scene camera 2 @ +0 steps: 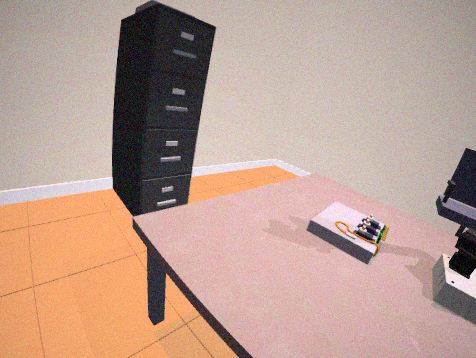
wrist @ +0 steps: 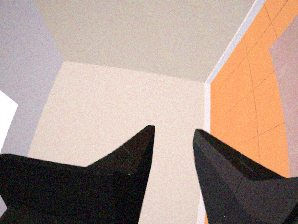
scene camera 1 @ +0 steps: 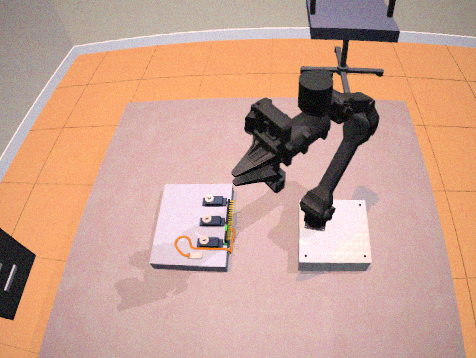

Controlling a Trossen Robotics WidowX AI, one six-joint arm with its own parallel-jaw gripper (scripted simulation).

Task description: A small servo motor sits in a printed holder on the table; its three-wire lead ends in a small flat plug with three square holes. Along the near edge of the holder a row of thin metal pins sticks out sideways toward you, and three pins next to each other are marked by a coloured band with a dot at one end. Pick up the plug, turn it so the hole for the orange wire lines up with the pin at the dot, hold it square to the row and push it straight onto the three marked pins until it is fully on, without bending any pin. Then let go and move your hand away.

Path:
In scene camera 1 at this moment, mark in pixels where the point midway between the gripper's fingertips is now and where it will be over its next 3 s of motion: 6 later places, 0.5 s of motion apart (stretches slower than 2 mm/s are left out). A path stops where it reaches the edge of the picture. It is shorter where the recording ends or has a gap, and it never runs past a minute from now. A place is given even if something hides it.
My gripper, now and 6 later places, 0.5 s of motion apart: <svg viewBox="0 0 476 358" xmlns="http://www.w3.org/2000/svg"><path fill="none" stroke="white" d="M233 179L204 176L185 167L176 156L176 142L181 135L168 168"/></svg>

